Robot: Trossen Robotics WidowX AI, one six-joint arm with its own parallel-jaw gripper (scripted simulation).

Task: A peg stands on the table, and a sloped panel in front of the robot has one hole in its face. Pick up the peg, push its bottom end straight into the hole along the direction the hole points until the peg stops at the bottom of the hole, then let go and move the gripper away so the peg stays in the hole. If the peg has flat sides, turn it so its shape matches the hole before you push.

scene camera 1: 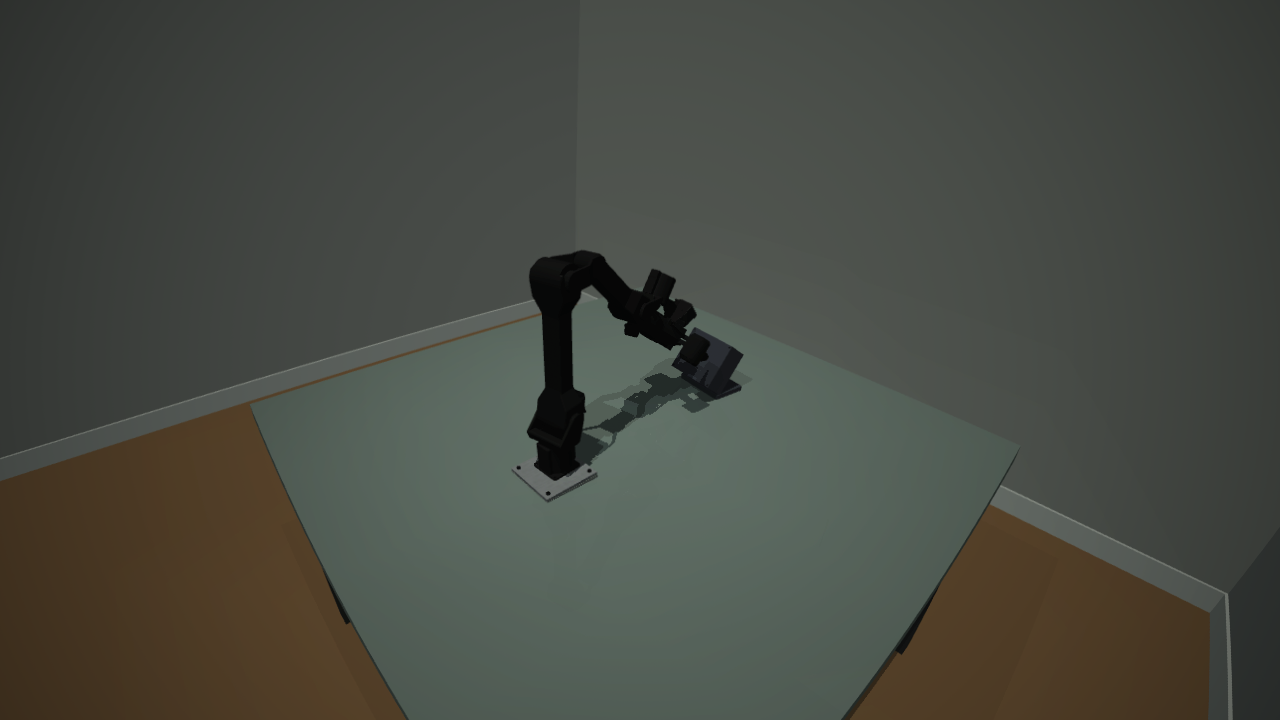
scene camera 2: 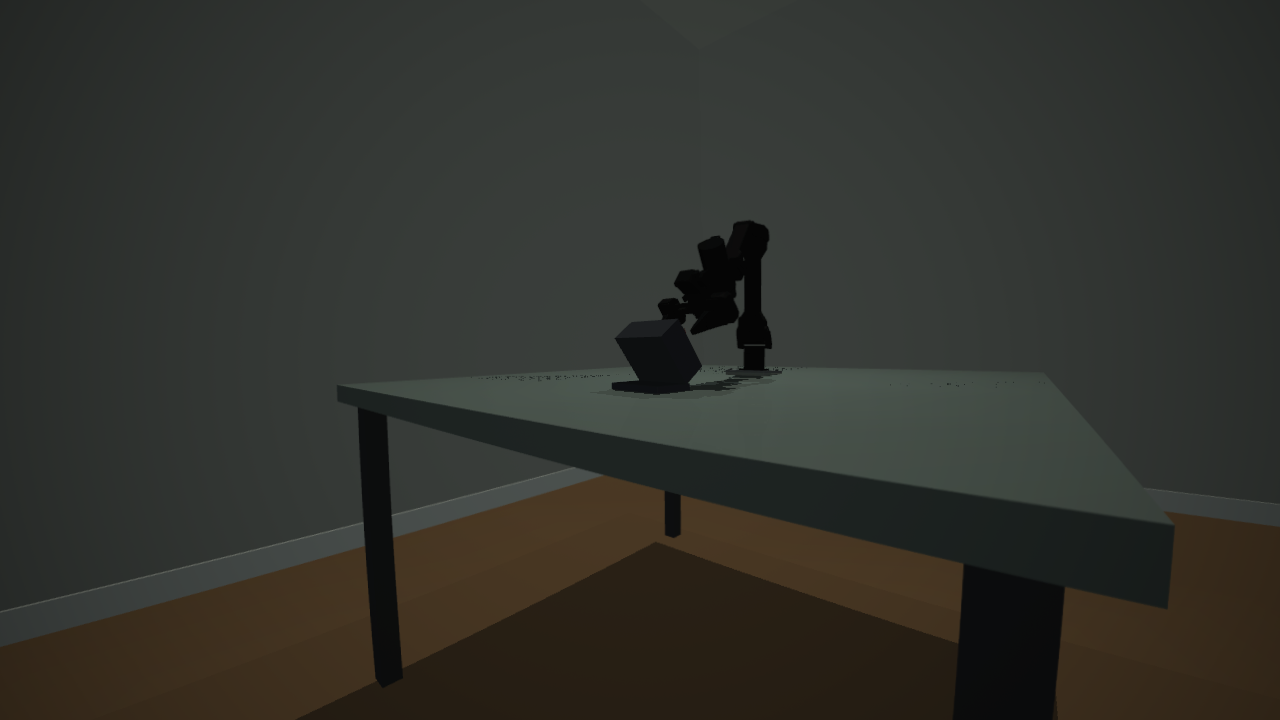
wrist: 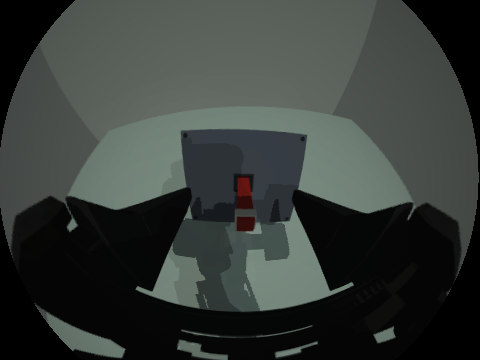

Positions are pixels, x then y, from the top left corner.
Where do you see a sloped panel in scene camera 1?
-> At 716, 371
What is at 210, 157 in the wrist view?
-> A sloped panel.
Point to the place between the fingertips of the gripper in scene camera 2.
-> At 674, 333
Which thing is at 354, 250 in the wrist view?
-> The gripper.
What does the gripper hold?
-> Nothing.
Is the gripper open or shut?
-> Open.
